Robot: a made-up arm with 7 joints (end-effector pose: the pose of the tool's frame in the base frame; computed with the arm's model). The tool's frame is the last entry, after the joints. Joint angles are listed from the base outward.
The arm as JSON. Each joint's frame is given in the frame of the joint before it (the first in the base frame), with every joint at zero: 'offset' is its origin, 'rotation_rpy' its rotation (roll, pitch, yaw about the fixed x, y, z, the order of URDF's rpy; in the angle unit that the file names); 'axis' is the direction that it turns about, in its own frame. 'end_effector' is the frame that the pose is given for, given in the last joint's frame.
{
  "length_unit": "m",
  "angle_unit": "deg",
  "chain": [
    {
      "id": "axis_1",
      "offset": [
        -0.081,
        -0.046,
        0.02
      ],
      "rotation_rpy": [
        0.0,
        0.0,
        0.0
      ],
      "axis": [
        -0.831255,
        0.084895,
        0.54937
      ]
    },
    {
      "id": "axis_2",
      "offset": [
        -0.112,
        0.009,
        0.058
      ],
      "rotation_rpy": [
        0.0,
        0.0,
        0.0
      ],
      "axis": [
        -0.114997,
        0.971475,
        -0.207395
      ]
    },
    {
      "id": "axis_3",
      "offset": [
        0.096,
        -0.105,
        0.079
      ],
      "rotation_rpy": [
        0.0,
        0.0,
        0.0
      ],
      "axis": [
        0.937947,
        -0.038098,
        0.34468
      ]
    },
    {
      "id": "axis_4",
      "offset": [
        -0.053,
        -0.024,
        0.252
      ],
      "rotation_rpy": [
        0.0,
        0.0,
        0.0
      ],
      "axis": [
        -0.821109,
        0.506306,
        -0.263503
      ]
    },
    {
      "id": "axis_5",
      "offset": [
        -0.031,
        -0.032,
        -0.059
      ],
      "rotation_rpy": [
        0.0,
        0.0,
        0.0
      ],
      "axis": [
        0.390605,
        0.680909,
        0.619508
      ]
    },
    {
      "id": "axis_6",
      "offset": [
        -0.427,
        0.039,
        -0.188
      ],
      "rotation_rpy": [
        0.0,
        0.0,
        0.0
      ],
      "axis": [
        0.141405,
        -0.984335,
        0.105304
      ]
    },
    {
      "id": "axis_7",
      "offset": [
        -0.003,
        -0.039,
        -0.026
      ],
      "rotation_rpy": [
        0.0,
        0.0,
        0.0
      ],
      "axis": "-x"
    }
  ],
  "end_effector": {
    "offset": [
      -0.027,
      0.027,
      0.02
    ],
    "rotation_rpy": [
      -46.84,
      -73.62,
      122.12
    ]
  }
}
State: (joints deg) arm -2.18 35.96 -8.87 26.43 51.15 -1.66 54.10
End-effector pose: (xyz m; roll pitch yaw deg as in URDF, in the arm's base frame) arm -0.2848 -0.1559 0.7880 74.10 -11.51 66.47
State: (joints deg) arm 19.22 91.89 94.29 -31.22 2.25 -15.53 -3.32
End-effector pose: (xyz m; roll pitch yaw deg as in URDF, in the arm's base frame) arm -0.2727 0.0239 0.4593 110.58 -18.49 -97.62
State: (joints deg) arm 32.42 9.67 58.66 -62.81 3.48 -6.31 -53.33
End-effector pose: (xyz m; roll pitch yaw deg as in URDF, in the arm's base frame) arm -0.4805 -0.1025 0.1691 -178.44 33.62 -66.04
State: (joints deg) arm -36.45 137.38 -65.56 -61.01 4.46 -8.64 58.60
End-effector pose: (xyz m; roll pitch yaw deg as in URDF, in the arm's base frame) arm -0.1680 -0.1248 0.3893 113.54 -18.79 59.26
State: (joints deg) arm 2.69 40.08 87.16 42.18 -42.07 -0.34 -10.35
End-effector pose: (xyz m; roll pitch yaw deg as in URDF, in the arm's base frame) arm -0.5930 -0.2121 0.1510 99.68 -67.60 -44.58
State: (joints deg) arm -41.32 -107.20 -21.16 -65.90 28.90 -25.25 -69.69
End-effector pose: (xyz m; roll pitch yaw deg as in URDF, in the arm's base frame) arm -0.0166 -0.1033 -0.1783 -79.45 -3.95 -115.31
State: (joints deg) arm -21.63 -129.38 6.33 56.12 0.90 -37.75 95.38
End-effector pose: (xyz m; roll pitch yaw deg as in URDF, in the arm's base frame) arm -0.0813 -0.1340 -0.5653 -62.10 -11.72 47.53
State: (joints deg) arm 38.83 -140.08 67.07 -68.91 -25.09 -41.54 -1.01
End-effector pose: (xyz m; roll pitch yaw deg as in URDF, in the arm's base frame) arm -0.0920 -0.2819 -0.2070 -73.85 -52.62 -26.22
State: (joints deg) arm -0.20 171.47 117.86 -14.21 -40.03 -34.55 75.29
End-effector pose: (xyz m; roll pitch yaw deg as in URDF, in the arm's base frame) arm 0.1449 -0.0322 0.0434 22.48 42.29 -67.59
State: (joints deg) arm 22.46 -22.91 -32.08 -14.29 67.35 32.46 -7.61
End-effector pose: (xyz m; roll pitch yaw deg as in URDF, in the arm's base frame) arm -0.6099 -0.3540 0.4117 -75.71 -82.03 -162.13
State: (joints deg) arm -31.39 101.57 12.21 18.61 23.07 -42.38 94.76
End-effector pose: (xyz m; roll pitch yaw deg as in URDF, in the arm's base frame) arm 0.0418 -0.4948 0.4916 157.77 -37.01 58.18
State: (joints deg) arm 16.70 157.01 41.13 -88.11 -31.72 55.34 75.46
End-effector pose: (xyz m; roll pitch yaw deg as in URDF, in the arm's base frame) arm 0.0626 0.0034 -0.2720 -73.05 24.57 -17.07
